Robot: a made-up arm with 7 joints. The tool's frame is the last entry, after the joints. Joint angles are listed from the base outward.
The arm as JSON. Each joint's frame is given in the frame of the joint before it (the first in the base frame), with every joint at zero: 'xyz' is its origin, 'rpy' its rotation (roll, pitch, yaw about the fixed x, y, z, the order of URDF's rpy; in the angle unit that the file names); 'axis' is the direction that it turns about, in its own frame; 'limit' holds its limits. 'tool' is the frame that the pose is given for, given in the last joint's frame.
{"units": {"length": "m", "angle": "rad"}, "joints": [
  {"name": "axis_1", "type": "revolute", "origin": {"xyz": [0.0, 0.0, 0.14], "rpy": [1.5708, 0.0, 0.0]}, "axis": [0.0, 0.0, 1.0], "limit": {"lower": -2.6, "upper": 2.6}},
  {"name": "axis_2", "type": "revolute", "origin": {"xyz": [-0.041, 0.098, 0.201], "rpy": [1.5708, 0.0, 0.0]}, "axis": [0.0, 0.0, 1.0], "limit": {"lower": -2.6, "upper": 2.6}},
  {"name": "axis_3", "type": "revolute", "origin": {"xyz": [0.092, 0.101, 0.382], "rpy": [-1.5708, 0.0, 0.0]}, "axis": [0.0, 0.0, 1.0], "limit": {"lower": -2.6, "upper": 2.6}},
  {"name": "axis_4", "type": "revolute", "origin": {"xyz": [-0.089, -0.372, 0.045], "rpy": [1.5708, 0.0, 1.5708]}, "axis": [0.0, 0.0, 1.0], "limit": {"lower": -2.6, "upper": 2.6}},
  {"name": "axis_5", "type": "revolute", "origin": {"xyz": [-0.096, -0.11, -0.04], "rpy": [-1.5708, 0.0, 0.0]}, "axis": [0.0, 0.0, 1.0], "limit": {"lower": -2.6, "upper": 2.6}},
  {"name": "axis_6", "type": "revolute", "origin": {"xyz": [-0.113, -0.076, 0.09], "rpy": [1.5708, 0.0, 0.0]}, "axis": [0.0, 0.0, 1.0], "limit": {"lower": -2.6, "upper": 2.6}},
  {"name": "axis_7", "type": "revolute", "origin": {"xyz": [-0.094, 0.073, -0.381], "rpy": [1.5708, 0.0, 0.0]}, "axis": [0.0, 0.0, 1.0], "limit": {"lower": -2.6, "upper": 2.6}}
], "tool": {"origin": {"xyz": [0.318, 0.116, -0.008], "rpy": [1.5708, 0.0, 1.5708]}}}
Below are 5 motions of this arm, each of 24 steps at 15 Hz.
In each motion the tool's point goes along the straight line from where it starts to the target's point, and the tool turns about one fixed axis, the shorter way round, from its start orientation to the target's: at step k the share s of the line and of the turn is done. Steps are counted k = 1, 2, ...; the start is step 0. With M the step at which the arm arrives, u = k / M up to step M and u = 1 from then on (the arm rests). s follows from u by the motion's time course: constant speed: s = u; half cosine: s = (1 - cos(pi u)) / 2; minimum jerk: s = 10 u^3 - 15 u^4 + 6 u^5.
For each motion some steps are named. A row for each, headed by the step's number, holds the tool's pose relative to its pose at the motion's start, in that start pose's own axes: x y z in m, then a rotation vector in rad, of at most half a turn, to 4 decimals.
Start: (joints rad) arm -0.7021 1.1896 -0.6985 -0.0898 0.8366 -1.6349 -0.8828
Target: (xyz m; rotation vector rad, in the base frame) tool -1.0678 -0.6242 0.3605 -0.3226 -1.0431 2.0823
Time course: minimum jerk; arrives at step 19
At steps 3, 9, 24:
3: -0.0107 0.0027 -0.0397 -0.0096 -0.0743 0.0031
9: -0.1570 0.0402 -0.5844 -0.1405 -1.0935 0.0457
24: -0.3483 0.0893 -1.2966 -0.3118 -2.4259 0.1013

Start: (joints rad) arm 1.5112 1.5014 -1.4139 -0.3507 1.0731 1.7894 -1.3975
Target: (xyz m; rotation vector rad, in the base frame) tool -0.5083 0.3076 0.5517 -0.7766 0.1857 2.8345
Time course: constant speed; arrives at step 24
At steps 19, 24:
19: -0.5820 0.6639 -0.4604 -0.7996 -1.0837 0.2323
24: -0.7351 0.8386 -0.5816 -1.0100 -1.3689 0.2934

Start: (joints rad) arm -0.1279 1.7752 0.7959 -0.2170 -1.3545 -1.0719 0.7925
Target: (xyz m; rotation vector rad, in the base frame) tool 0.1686 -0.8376 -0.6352 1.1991 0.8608 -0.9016
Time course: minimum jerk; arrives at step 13
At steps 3, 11, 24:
3: -0.0305 0.0147 0.0400 0.0285 -0.0258 0.1247
11: -0.3518 0.1692 0.4605 0.3287 -0.2978 1.4371
24: -0.3622 0.1742 0.4741 0.3384 -0.3066 1.4793

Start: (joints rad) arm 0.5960 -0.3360 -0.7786 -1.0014 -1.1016 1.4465 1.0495
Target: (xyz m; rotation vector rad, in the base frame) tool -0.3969 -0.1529 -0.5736 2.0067 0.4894 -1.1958
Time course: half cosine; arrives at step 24
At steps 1, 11, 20, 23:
1: 0.0002 0.0004 -0.0025 0.0062 0.0005 0.0026
11: 0.0222 0.0442 -0.2545 0.6348 0.0483 0.2643
20: 0.0476 0.0948 -0.5461 1.3623 0.1038 0.5671
23: 0.0508 0.1012 -0.5828 1.4538 0.1107 0.6052

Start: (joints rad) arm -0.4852 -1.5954 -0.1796 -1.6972 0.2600 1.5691 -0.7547
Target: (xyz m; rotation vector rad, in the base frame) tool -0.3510 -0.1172 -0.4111 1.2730 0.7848 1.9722
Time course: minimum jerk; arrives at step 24
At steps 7, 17, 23, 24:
7: 0.0583 0.0590 -0.0898 0.1303 0.0416 0.0235
17: 0.3245 0.3285 -0.5003 0.7254 0.2319 0.1307
23: 0.3825 0.3872 -0.5897 0.8551 0.2734 0.1541
24: 0.3828 0.3875 -0.5901 0.8557 0.2735 0.1542

